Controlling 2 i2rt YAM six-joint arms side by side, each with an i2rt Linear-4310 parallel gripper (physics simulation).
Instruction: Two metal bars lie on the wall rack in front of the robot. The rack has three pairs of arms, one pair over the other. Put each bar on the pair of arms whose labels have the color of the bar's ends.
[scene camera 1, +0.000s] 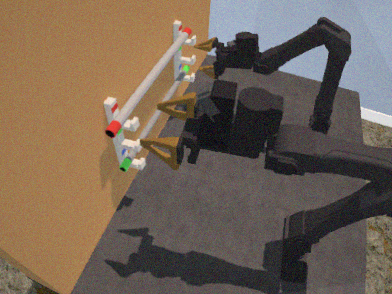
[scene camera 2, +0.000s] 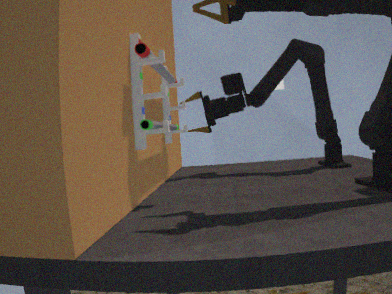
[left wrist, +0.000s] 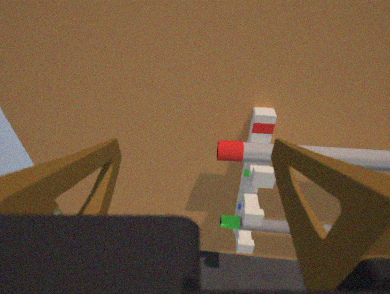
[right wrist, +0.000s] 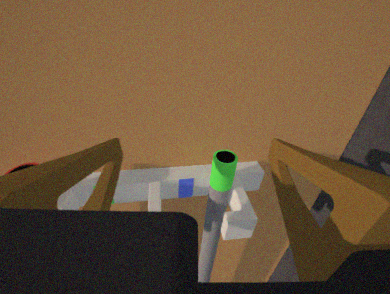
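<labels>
Brown wall, same spot: (scene camera 1: 68, 184) and (scene camera 2: 104, 50).
</labels>
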